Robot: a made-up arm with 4 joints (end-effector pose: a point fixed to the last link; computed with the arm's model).
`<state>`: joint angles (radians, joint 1 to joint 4).
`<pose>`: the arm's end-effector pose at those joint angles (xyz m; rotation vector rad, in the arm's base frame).
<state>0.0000 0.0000 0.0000 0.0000</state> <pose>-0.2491 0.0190 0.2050 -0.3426 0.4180 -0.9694</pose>
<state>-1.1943 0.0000 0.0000 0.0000</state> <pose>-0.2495 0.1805 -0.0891 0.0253 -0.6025 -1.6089</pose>
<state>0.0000 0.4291 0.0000 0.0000</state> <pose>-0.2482 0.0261 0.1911 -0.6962 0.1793 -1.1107</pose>
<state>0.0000 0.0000 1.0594 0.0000</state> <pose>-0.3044 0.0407 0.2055 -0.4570 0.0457 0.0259</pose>
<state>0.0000 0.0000 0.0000 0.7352</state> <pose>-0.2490 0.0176 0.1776 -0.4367 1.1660 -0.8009</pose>
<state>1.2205 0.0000 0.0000 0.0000</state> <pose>0.0595 -0.1127 0.2708 -0.6162 1.3136 -0.0926</pose>
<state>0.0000 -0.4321 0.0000 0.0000</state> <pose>-0.2490 0.0067 0.2147 0.0139 0.6379 -0.8005</pose>
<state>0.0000 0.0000 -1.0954 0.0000</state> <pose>-0.2417 -0.0413 0.1971 -0.1222 0.7875 -1.9911</pose>
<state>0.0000 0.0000 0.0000 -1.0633</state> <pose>-0.2775 0.0305 0.2284 -0.1573 -0.6777 -1.0425</pose>
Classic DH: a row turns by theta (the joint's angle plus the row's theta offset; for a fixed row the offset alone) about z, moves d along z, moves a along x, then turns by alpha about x. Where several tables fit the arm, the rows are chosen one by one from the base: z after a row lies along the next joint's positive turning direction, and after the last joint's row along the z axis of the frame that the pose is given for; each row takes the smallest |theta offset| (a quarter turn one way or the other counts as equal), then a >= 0, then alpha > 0; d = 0 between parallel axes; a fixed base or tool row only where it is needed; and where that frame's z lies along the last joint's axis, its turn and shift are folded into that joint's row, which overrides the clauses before.
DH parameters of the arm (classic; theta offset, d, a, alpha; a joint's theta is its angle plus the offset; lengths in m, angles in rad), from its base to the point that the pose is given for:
base (fixed): -0.3001 0.0066 -0.0235 -1.0878
joint 1: -1.4868 0.1056 0.1749 1.9774
joint 2: -1.2235 0.2929 -0.0002 -1.6305
joint 3: 1.1097 0.0169 -0.0042 -1.7594
joint 4: 0.4438 0.042 0.0255 1.3561
tool (fixed): -0.6811 0.0289 0 0

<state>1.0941 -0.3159 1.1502 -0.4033</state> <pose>0.0104 -0.1455 0.3426 0.4957 0.6806 0.4786</pose>
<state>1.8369 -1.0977 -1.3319 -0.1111</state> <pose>0.1664 -0.1513 0.1159 1.5616 -2.5745 0.3522</pose>
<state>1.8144 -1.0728 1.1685 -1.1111</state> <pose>0.2492 -0.2008 0.1789 1.3024 1.2832 -0.6499</pose>
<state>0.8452 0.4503 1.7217 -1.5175</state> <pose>-0.1075 -0.1568 0.3514 0.9958 -0.1745 0.7553</pose>
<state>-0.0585 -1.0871 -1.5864 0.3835</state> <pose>-0.2669 -0.0265 0.1221 0.4992 2.3957 -1.2997</pose>
